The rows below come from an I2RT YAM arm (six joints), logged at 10 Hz.
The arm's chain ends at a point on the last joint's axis. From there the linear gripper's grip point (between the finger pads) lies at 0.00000 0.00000 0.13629 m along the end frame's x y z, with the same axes.
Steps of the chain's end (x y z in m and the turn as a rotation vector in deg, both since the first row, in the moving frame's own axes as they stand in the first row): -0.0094, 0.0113, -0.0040, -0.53, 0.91, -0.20; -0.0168, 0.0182, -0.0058, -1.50, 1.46, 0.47; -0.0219, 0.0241, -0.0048, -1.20, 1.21, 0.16; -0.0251, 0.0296, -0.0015, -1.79, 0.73, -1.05; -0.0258, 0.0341, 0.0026, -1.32, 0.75, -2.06; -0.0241, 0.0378, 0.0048, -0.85, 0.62, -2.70
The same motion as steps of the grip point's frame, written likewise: -0.0072, 0.0126, -0.0040, -0.53, 0.91, -0.20; -0.0133, 0.0218, -0.0059, -1.50, 1.46, 0.47; -0.0190, 0.0270, -0.0049, -1.20, 1.21, 0.16; -0.0233, 0.0338, -0.0016, -1.79, 0.73, -1.05; -0.0240, 0.0372, 0.0026, -1.32, 0.75, -2.06; -0.0226, 0.0398, 0.0048, -0.85, 0.62, -2.70
